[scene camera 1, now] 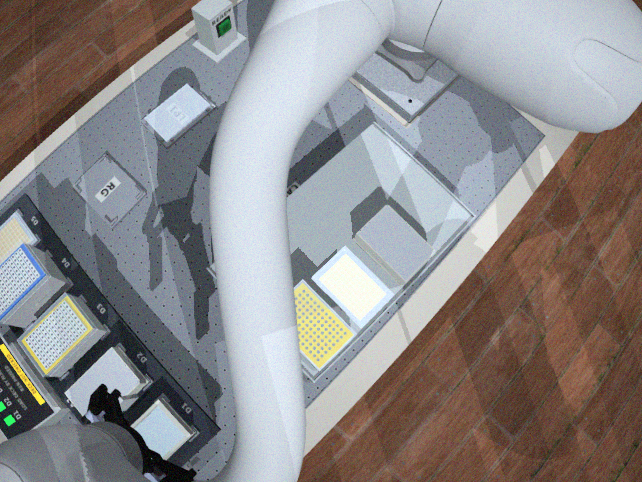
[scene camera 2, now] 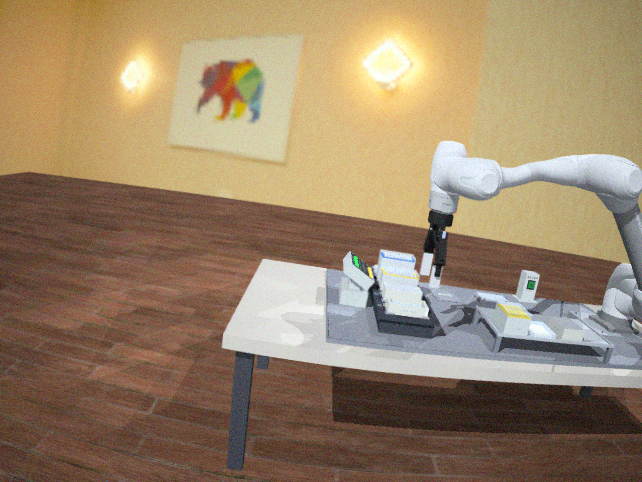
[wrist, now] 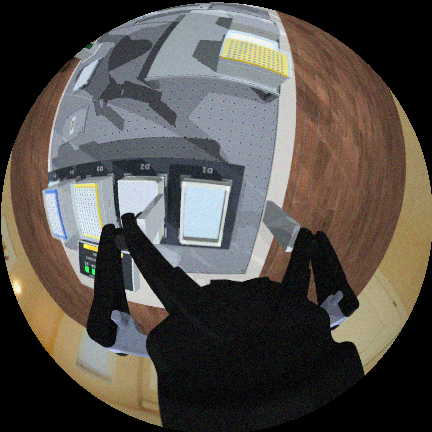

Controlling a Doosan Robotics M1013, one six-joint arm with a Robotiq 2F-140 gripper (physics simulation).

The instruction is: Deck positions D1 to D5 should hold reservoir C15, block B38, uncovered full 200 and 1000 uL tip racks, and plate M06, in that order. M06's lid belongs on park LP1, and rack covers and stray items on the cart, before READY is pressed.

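Frame: origin at the arm's base, x left, y back, z up, level; centimetres.
Where they show: gripper, fingertip midpoint: (scene camera 1: 160,433) (scene camera 2: 428,280) (wrist: 216,207); arm's base at its link origin: (scene camera 2: 613,326).
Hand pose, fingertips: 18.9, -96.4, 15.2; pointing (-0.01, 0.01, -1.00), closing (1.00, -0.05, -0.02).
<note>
Things, the pixels of their top centre, and the offset from my fingertips, as dx, dy, dz. "pt": a spot on its surface instead.
- pale-blue reservoir at its top centre: (wrist: 202,216) (scene camera 1: 149,440) (scene camera 2: 407,302) -1.7, -4.8, -8.0
- white-topped block at its top centre: (scene camera 1: 101,387) (wrist: 136,213) (scene camera 2: 403,288) -14.0, -3.7, -6.9
- uncovered yellow-rimmed tip rack at its top centre: (scene camera 1: 53,334) (wrist: 84,214) (scene camera 2: 400,270) -26.4, -2.6, -4.1
- uncovered blue-rimmed tip rack at its top centre: (scene camera 1: 7,280) (wrist: 51,215) (scene camera 2: 398,254) -38.7, -1.5, -0.8
- beige-welled plate at its top centre: (scene camera 1: 2,245) -51.1, -0.4, -9.7
- pale lid at its top centre: (scene camera 1: 176,111) (scene camera 2: 492,296) -46.6, +46.1, -15.2
- green READY button at its top centre: (scene camera 1: 222,21) (scene camera 2: 531,281) -51.4, +67.0, -7.5
- cart at its top centre: (scene camera 1: 347,241) (wrist: 226,29) (scene camera 2: 544,324) +1.5, +45.7, -10.4
- yellow-topped perforated box at its top centre: (scene camera 1: 311,324) (wrist: 258,51) (scene camera 2: 514,308) +6.5, +28.9, -3.9
- white blue-edged piece at its top centre: (scene camera 1: 353,285) (wrist: 253,40) (scene camera 2: 538,327) +7.6, +39.7, -9.3
- grey box at its top centre: (scene camera 1: 396,242) (scene camera 2: 567,323) +8.8, +50.4, -6.8
- RG pad at its top centre: (scene camera 1: 106,188) (wrist: 70,124) (scene camera 2: 445,293) -45.5, +23.2, -15.6
- status panel at a spot on its surface: (scene camera 1: 23,373) pt -27.1, -12.8, -6.5
My gripper (scene camera 1: 142,441) (scene camera 2: 431,272) (wrist: 216,207) is open and empty; in the wrist view its fingers stand on either side of the pale-blue reservoir (scene camera 1: 160,430) (wrist: 202,212) on D1. The left finger overlaps the white-topped block (scene camera 1: 106,376) (wrist: 137,192) on D2. An uncovered yellow-rimmed tip rack (scene camera 1: 59,334) (wrist: 87,210) is on D3. An uncovered blue-rimmed tip rack (scene camera 1: 18,280) (wrist: 54,212) is on D4. A beige-welled plate (scene camera 1: 18,228) shows partly at D5. A pale lid (scene camera 1: 178,114) (wrist: 87,74) lies on LP1. The green READY button (scene camera 1: 224,26) (scene camera 2: 531,285) is on its post.
The cart (scene camera 1: 331,207) (wrist: 185,35) holds a yellow-topped perforated box (scene camera 1: 321,326) (scene camera 2: 513,313) (wrist: 255,55), a white blue-edged piece (scene camera 1: 352,285) and a grey box (scene camera 1: 391,238). An RG pad (scene camera 1: 108,189) (wrist: 72,125) lies between deck and LP1. A status panel (scene camera 1: 23,373) stands beside the deck.
</note>
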